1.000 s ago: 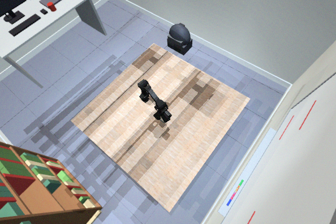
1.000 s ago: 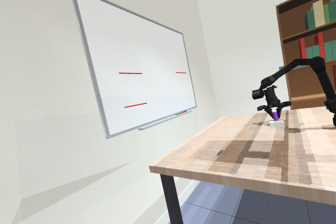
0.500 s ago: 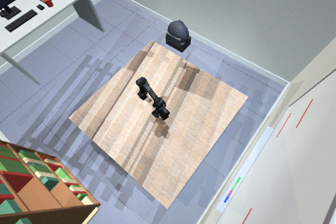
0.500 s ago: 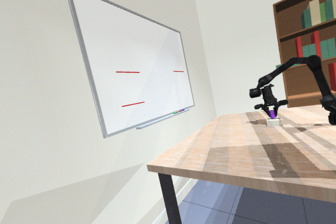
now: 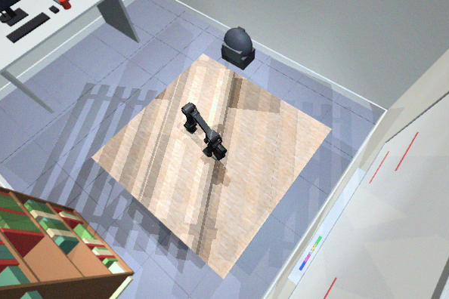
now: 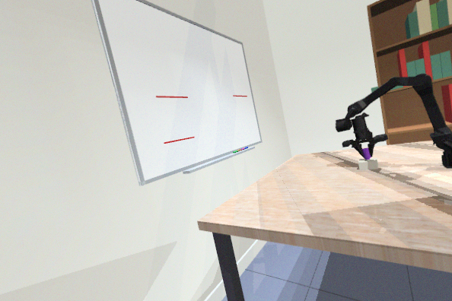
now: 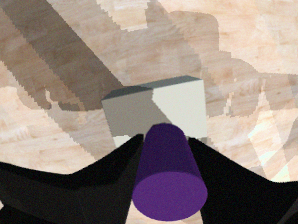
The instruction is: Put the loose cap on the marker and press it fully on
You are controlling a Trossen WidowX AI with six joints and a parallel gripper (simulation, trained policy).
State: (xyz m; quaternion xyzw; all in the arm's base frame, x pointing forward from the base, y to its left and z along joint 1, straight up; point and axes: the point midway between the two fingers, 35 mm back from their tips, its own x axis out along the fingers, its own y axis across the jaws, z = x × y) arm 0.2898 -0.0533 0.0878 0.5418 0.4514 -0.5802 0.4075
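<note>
Now: gripper tip 20 mm below the purple cap. The rest, counted from my gripper tip: white holder block 30 mm below.
</note>
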